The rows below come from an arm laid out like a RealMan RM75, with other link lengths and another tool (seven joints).
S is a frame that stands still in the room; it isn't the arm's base.
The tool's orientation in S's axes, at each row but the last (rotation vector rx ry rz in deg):
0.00, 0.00, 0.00
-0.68, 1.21, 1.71
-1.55, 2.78, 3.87
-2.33, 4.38, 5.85
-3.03, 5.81, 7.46
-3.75, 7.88, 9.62
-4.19, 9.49, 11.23
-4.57, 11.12, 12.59
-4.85, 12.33, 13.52
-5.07, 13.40, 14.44
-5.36, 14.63, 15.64
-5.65, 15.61, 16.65
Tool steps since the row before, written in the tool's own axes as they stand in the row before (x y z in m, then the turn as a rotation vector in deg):
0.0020, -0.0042, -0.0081, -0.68, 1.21, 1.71
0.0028, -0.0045, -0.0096, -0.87, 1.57, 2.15
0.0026, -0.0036, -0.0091, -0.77, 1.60, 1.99
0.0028, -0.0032, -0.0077, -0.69, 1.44, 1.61
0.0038, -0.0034, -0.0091, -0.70, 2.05, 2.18
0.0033, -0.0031, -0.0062, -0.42, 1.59, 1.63
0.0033, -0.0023, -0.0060, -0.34, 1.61, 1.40
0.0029, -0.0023, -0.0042, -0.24, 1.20, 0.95
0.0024, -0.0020, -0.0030, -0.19, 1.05, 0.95
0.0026, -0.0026, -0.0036, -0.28, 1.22, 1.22
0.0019, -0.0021, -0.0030, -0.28, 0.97, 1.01
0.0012, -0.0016, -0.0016, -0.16, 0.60, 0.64
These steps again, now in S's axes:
0.0020, -0.0042, -0.0081, -0.68, 1.21, 1.71
0.0027, -0.0045, -0.0096, -0.87, 1.57, 2.15
0.0024, -0.0037, -0.0091, -0.78, 1.60, 1.98
0.0025, -0.0032, -0.0078, -0.71, 1.43, 1.61
0.0033, -0.0034, -0.0093, -0.75, 2.07, 2.14
0.0029, -0.0030, -0.0064, -0.47, 1.62, 1.59
0.0027, -0.0022, -0.0063, -0.43, 1.63, 1.34
0.0025, -0.0021, -0.0046, -0.33, 1.21, 0.91
0.0022, -0.0017, -0.0033, -0.24, 1.08, 0.91
0.0023, -0.0023, -0.0040, -0.31, 1.25, 1.18
0.0016, -0.0019, -0.0033, -0.29, 0.99, 0.99
0.0012, -0.0014, -0.0018, -0.16, 0.62, 0.62

